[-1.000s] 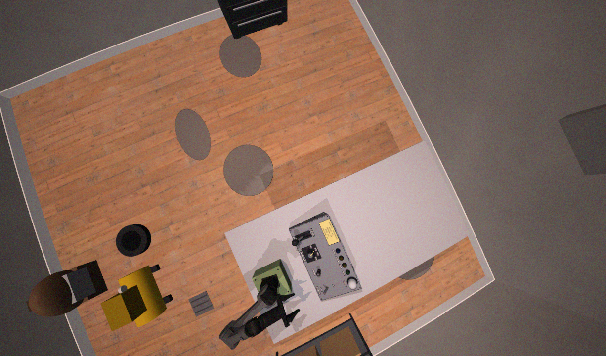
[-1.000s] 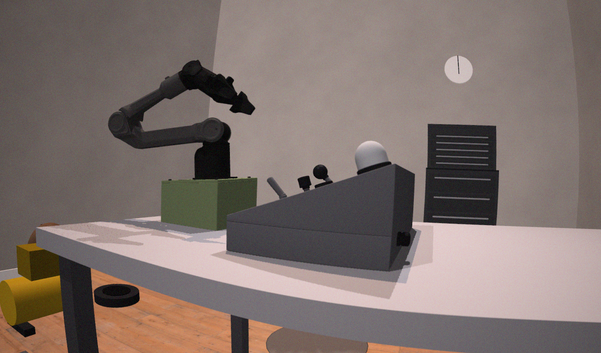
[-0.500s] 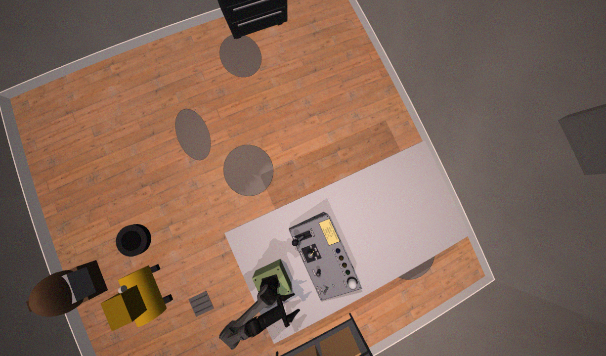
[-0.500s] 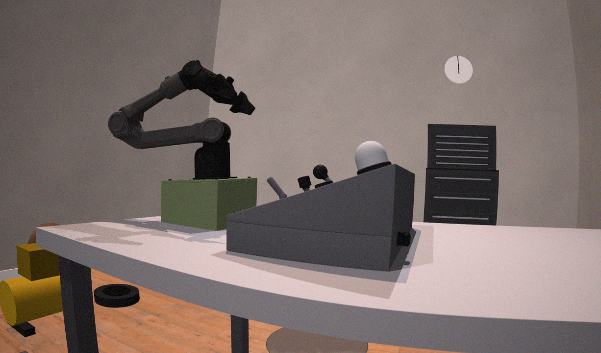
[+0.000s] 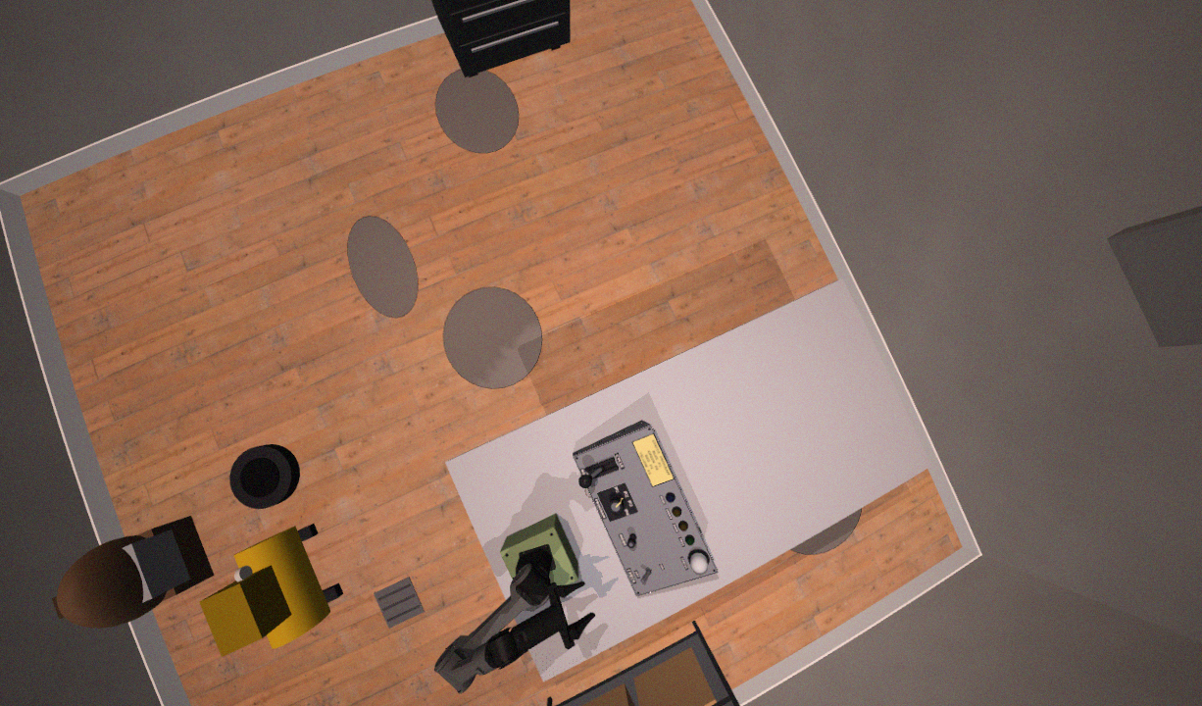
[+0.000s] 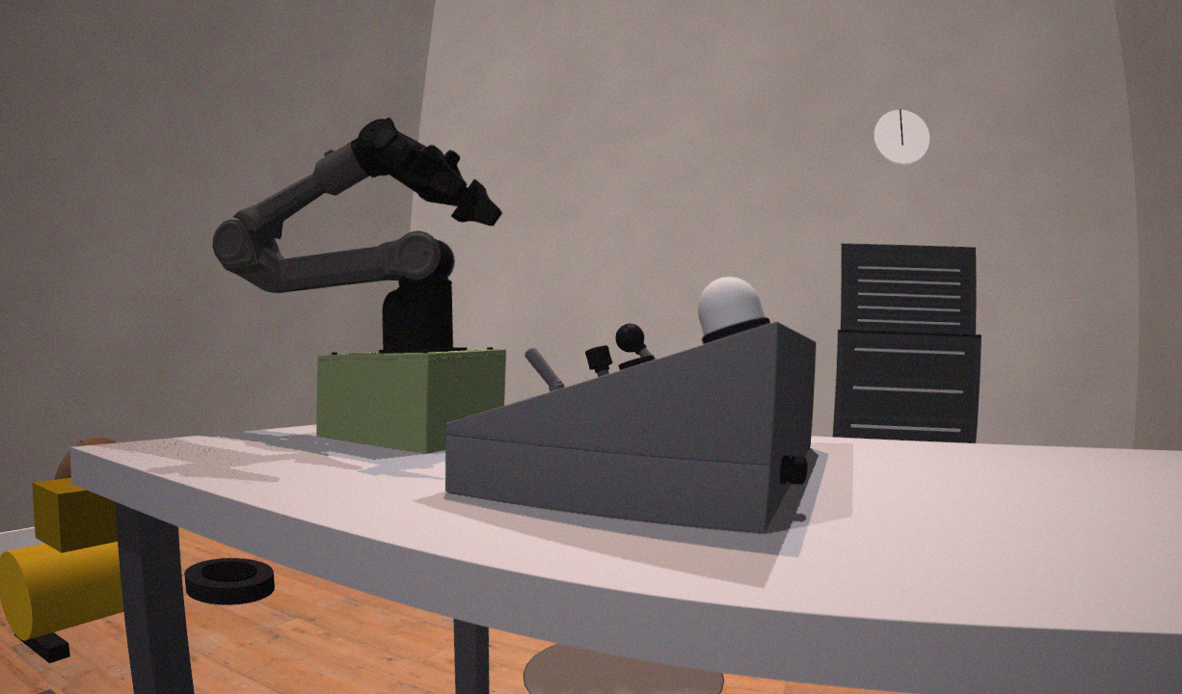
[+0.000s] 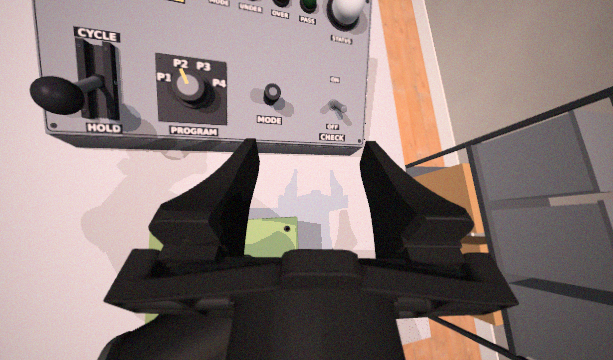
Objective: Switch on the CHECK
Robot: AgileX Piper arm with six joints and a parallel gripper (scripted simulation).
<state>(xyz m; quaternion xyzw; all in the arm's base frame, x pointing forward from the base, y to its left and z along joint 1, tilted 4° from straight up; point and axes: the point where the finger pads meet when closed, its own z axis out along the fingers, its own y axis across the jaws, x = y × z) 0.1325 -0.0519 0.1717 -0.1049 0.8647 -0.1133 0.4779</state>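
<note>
Now: the check toggle 19 cm below my hand, 18 cm ahead of it and 10 cm to the right of it. From my hand the other things lie so: program dial (18 cm below, 16 cm ahead, 15 cm to the left); grey console (21 cm below, 18 cm ahead, 9 cm to the left); mode knob (18 cm below, 16 cm ahead, 2 cm to the left).
</note>
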